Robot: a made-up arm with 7 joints. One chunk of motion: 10 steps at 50 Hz.
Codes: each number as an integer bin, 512 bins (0 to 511) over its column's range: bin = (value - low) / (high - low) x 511, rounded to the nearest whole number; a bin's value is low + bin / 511 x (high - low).
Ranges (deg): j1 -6..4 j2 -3..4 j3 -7..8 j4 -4..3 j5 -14..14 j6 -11..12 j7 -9..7
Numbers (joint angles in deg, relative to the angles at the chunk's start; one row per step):
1: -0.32 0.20 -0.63 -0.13 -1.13 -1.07 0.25
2: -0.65 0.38 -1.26 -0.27 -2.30 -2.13 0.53
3: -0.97 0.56 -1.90 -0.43 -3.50 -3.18 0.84
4: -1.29 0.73 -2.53 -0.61 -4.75 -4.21 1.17
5: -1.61 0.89 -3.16 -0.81 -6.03 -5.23 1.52
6: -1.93 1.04 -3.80 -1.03 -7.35 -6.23 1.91
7: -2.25 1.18 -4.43 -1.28 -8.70 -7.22 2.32
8: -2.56 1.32 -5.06 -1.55 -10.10 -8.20 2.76
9: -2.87 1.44 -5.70 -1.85 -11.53 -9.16 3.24
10: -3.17 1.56 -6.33 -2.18 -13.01 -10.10 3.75
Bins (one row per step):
1: 290 234 217 283 235 221 295
2: 273 247 196 272 214 197 304
3: 257 260 174 261 192 174 314
4: 241 272 152 247 169 151 325
5: 224 284 131 233 145 128 336
6: 208 295 109 217 121 106 348
7: 192 305 88 199 97 84 362
8: 176 315 66 179 71 62 376
9: 160 324 44 157 45 41 391
10: 145 333 23 133 18 20 407

